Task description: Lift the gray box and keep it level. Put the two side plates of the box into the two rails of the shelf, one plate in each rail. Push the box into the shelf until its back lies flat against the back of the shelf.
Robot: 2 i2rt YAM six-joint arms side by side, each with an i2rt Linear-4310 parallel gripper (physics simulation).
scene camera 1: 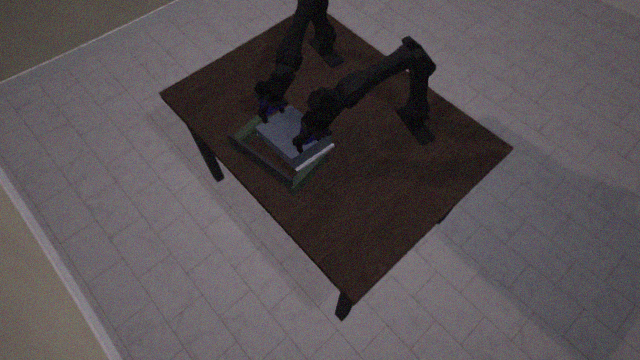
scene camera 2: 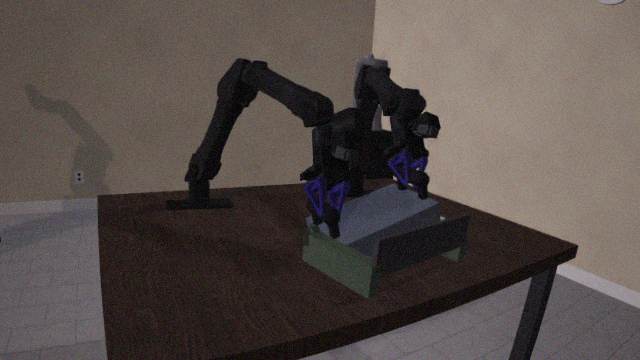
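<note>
The gray box (scene camera 1: 282, 131) (scene camera 2: 370, 215) is between my two grippers, roughly level. It overlaps the open side of the shelf. A gap separates it from the shelf's dark back (scene camera 1: 262, 159) (scene camera 2: 422, 245). In scene camera 1 a white side plate (scene camera 1: 315, 158) shows over the green rail (scene camera 1: 301, 178). The other green rail (scene camera 1: 246, 130) runs beside the box's far end. Whether the plates sit in the rails or above them, I cannot tell. My right gripper (scene camera 1: 274, 114) (scene camera 2: 325, 227) and left gripper (scene camera 1: 310, 143) (scene camera 2: 412, 191) are each shut on the box, at opposite ends.
The shelf stands near one long edge of the brown table (scene camera 1: 380, 200) (scene camera 2: 200, 280). Both arms reach across from the opposite side, close together above the box. Walls stand beyond the tiled floor.
</note>
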